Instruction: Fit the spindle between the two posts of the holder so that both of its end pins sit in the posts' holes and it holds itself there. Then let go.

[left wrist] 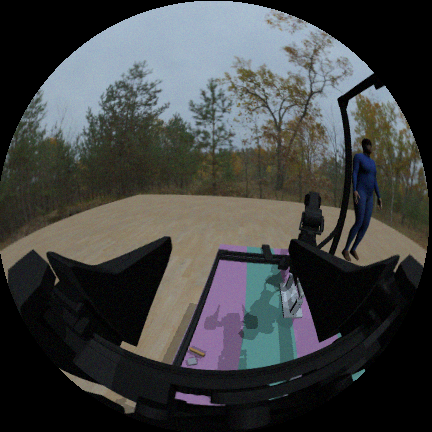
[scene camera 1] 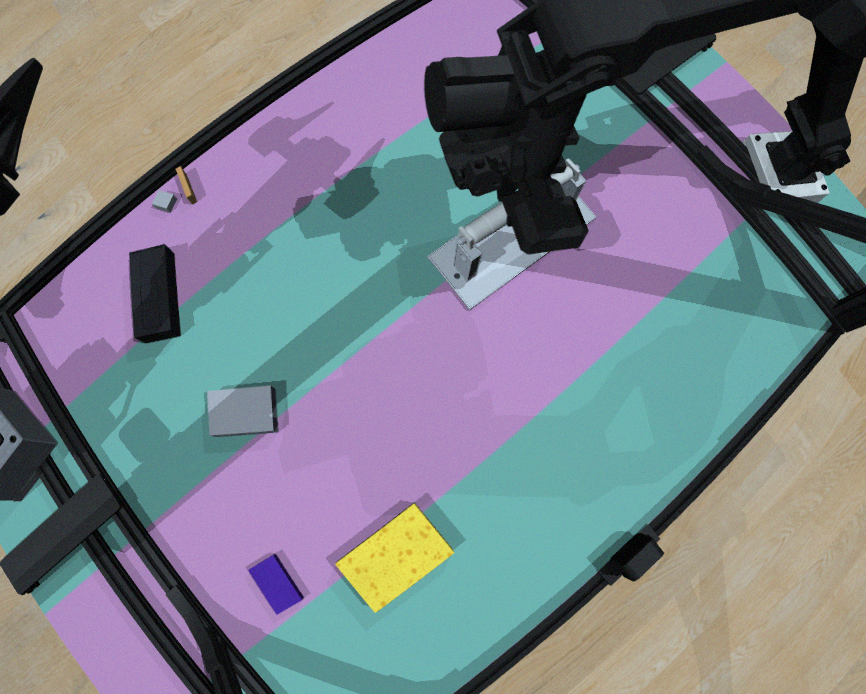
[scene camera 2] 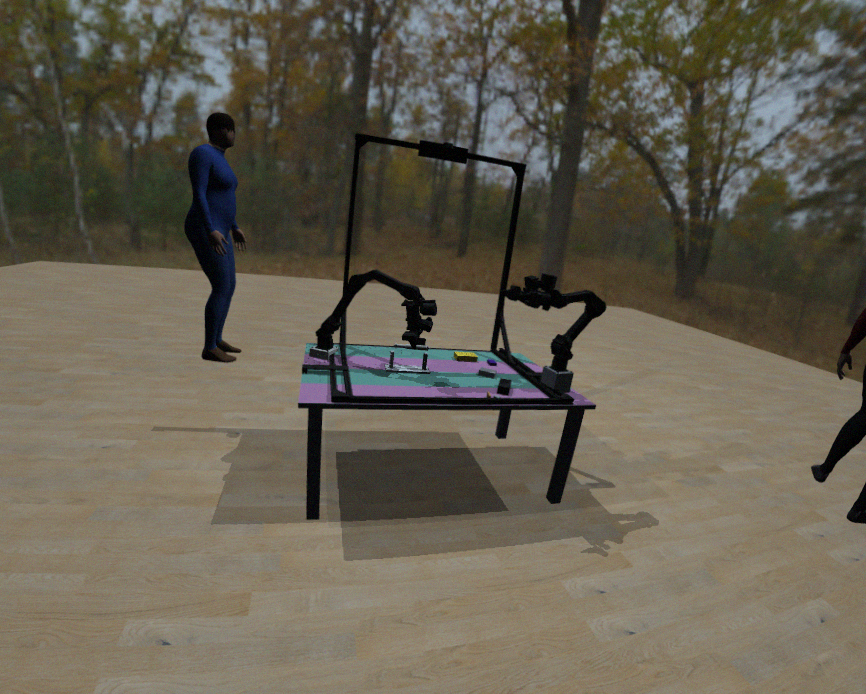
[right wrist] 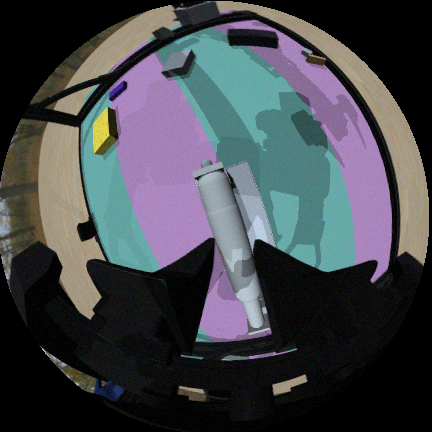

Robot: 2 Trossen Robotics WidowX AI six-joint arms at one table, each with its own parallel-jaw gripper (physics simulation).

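Frame: origin at the left arm's base, x left, y back, z up, level; millimetres.
Seen in the pictures: left gripper, between the fingertips: [left wrist: 232, 244] [scene camera 1: 7, 33] [scene camera 2: 507, 294]; right gripper, between the fingertips: [left wrist: 298, 285] [scene camera 1: 507, 212] [scene camera 2: 415, 347] [right wrist: 234, 244]; left arm's base, origin of its link: [scene camera 2: 558, 369]; right arm's base, origin of its link: [scene camera 1: 791, 163] [scene camera 2: 324, 347].
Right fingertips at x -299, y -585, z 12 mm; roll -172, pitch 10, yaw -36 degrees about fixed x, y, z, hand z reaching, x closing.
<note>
Pixels of each thing's top centre, then the offset from my right fingertips to it.
- pale grey spindle, centre of its top: [right wrist: 239, 276] [scene camera 1: 522, 197] [left wrist: 299, 279] [scene camera 2: 412, 344] dx -5, dy -18, dz +15 mm
- light plate, centre of its top: [scene camera 1: 514, 234] [right wrist: 243, 236] [scene camera 2: 407, 368] [left wrist: 289, 297] dx -8, dy -25, dz -99 mm
- yellow sponge, centre of its top: [scene camera 1: 394, 559] [right wrist: 99, 128] [scene camera 2: 465, 354] dx -143, dy +350, dz -78 mm
- purple block, centre of its top: [scene camera 1: 274, 585] [right wrist: 115, 89] dx -64, dy +466, dz -93 mm
- grey box, centre of its top: [scene camera 1: 239, 410] [right wrist: 175, 58] [scene camera 2: 487, 370] dx +94, dy +342, dz -82 mm
- black box, centre of its top: [scene camera 1: 148, 289] [right wrist: 251, 31] [scene camera 2: 505, 382] dx +278, dy +315, dz -73 mm
- small grey block, centre of its top: [scene camera 1: 162, 199] dx +367, dy +221, dz -93 mm
- orange stick, centre of its top: [scene camera 1: 183, 181] [right wrist: 317, 56] [left wrist: 196, 350] dx +357, dy +187, dz -84 mm
The pale grey spindle [scene camera 1: 485, 221] [right wrist: 227, 220] is held roughly level above the holder, roughly along its length. The holder, a light plate [scene camera 1: 477, 290] [scene camera 2: 408, 370] [right wrist: 254, 202] with two upright posts, stands on the table; in scene camera 1 the near post [scene camera 1: 467, 260] shows beside and below one spindle end, apart from its pin. My right gripper [right wrist: 234, 244] is shut on the spindle's middle; its body hides that part in scene camera 1. Whether the far pin lines up with its post is hidden. My left gripper [left wrist: 232, 244] is open and empty, raised far from the holder.
A yellow sponge [scene camera 1: 394, 558] [right wrist: 104, 131], purple block [scene camera 1: 276, 584], grey box [scene camera 1: 240, 410], black box [scene camera 1: 153, 294], small grey block [scene camera 1: 164, 201] and orange stick [scene camera 1: 185, 185] [left wrist: 197, 351] lie away from the holder. Black frame rails edge the table.
</note>
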